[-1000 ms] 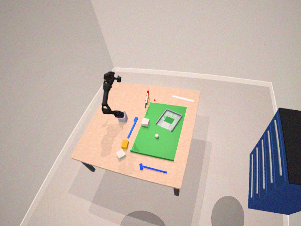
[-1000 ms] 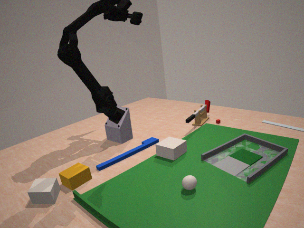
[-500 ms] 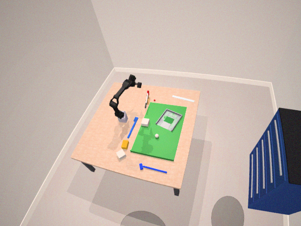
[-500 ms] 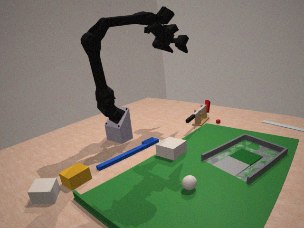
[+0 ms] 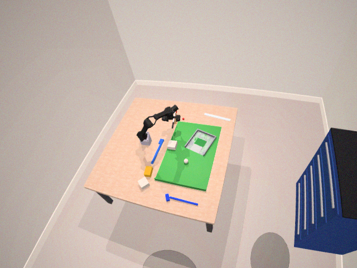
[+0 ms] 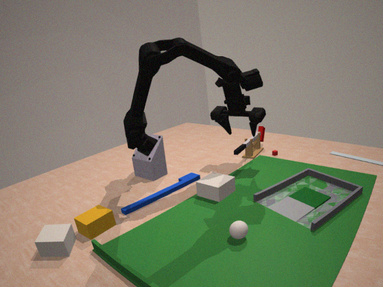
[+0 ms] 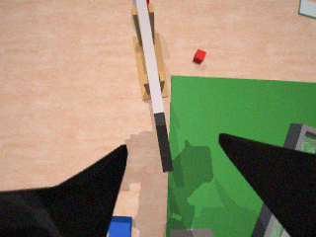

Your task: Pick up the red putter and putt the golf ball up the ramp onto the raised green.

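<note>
My gripper tip is now 100 mm to the right of the red putter, 50 mm above it and 40 mm past it. Also, from my gripper tip: white golf ball 360 mm to the right, 270 mm ahead, 90 mm below; small red cube 140 mm to the left, 100 mm below, 50 mm ahead; wooden rack 120 mm to the left, 80 mm below, 40 mm behind.
</note>
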